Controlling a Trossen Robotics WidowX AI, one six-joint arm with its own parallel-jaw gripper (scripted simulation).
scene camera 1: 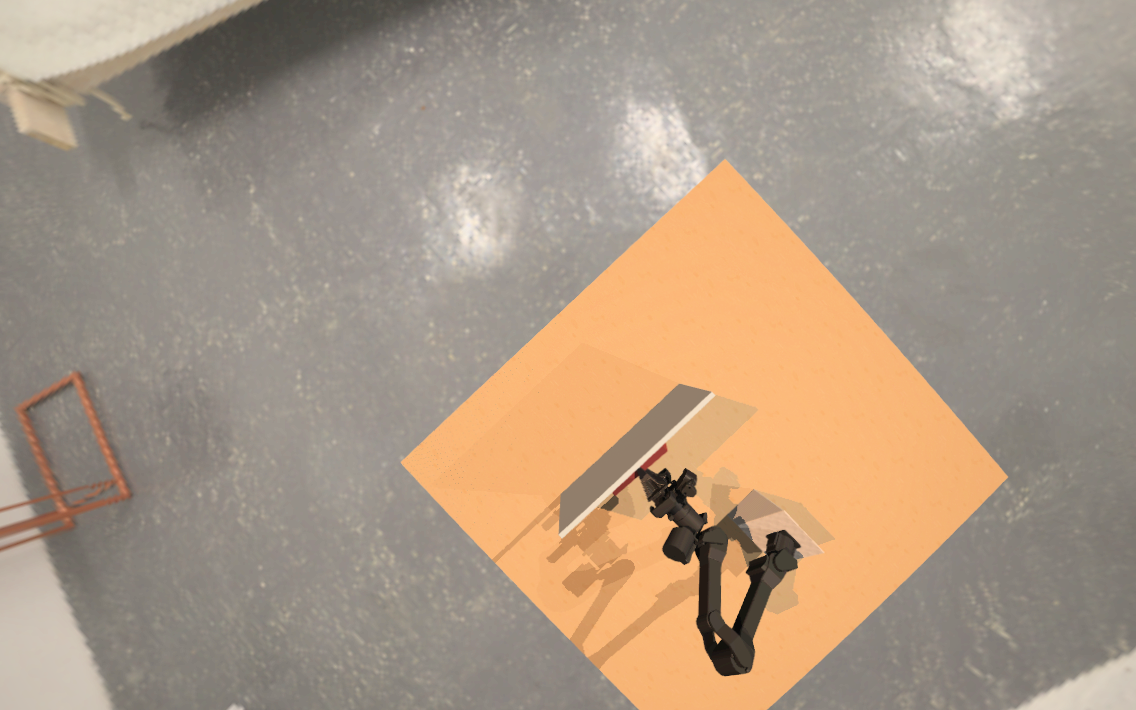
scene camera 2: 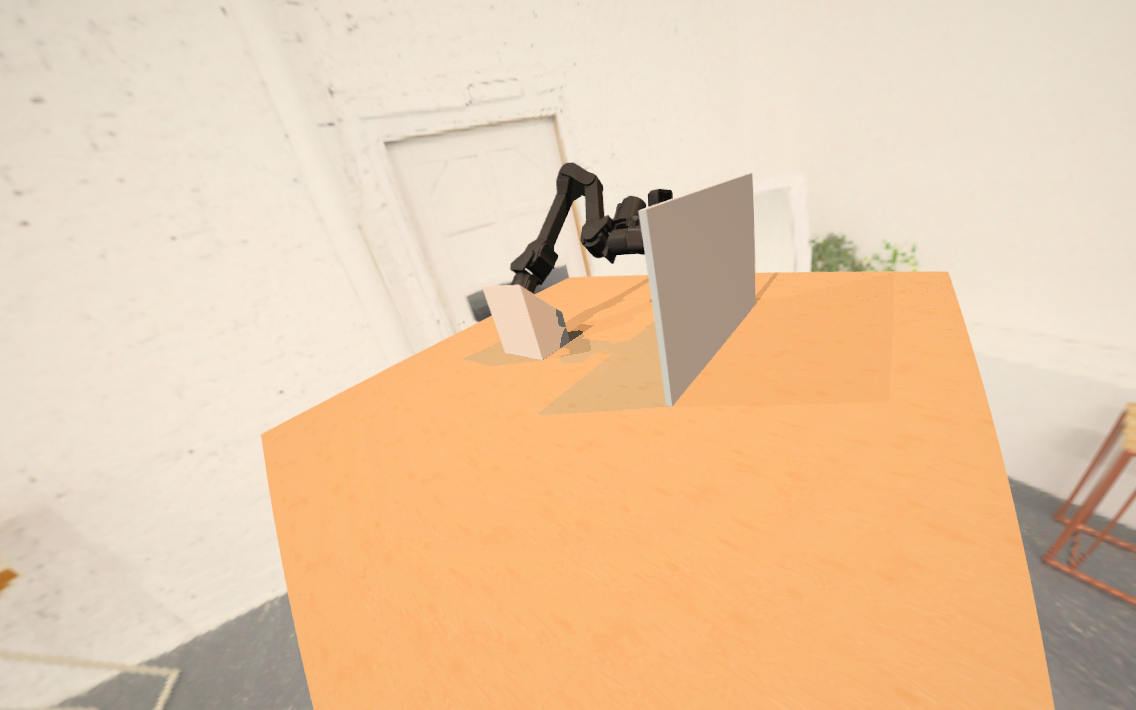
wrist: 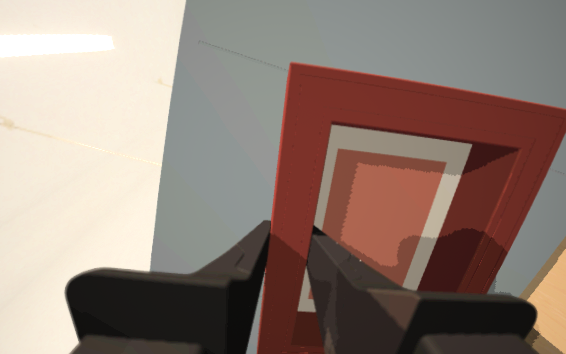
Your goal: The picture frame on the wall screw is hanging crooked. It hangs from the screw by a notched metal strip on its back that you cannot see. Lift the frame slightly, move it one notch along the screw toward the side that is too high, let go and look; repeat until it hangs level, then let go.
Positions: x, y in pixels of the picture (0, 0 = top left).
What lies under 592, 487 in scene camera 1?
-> A grey wall panel.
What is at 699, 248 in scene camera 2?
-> A grey wall panel.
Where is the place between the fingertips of the gripper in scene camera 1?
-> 637, 466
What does the gripper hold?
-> A dark red picture frame.
